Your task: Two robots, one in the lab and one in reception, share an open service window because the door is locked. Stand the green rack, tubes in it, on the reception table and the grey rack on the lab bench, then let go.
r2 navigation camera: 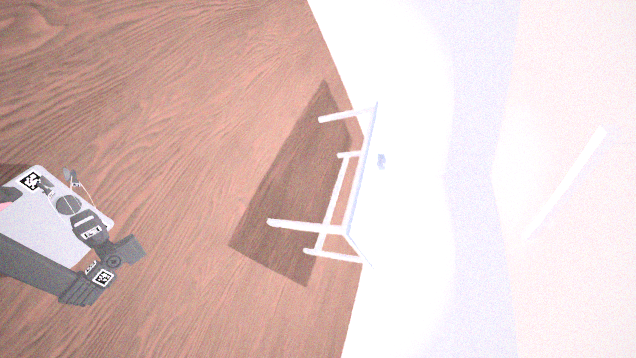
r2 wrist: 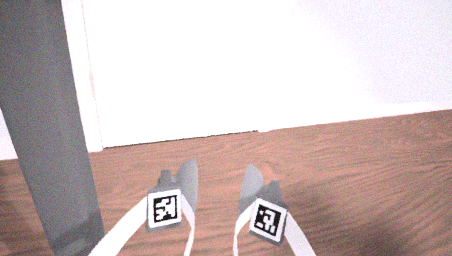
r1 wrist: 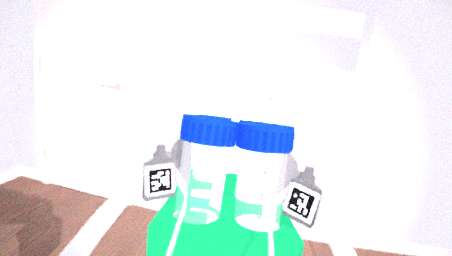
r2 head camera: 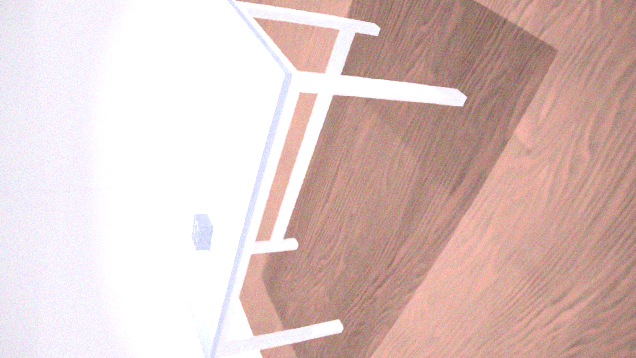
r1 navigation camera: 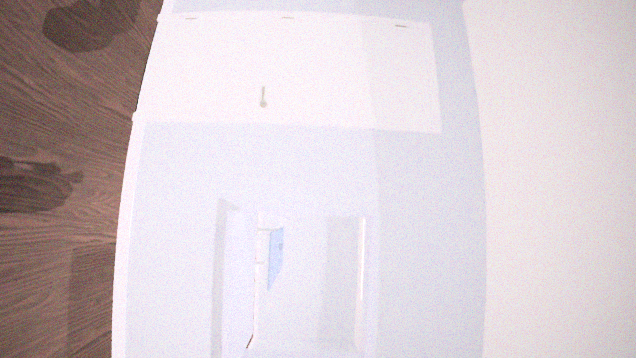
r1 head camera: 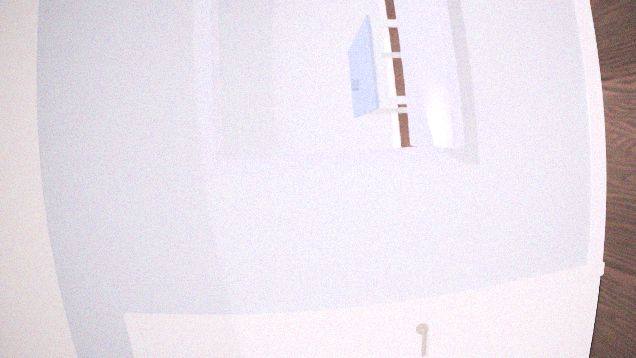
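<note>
The r1 gripper (r1 wrist: 235, 161) is shut on the green rack (r1 wrist: 225, 242) and holds it upright above the floor. Two clear tubes with blue caps (r1 wrist: 208, 131) (r1 wrist: 265, 136) stand in that rack. The small grey rack (r2 head camera: 202, 232) (r2 navigation camera: 381, 161) stands on the reception table (r2 head camera: 265, 160) (r2 navigation camera: 361, 170). Through the service window, the r1 head view shows the table's blue-looking top (r1 head camera: 365, 60) with the small rack (r1 head camera: 355, 84) on it. The r2 gripper (r2 wrist: 220, 180) (r2 navigation camera: 58, 181) is open and empty, away from the table. The lab bench does not show.
The service window's shaded edge (r1 head camera: 466, 100) (r1 navigation camera: 218, 275) borders the opening in the wall. The closed white door (r1 head camera: 300, 337) (r1 navigation camera: 320, 75) is beside it. A dark post (r2 wrist: 45, 125) stands left of the r2 gripper. White table legs (r2 head camera: 390, 91) (r2 navigation camera: 300, 226) reach the wooden floor.
</note>
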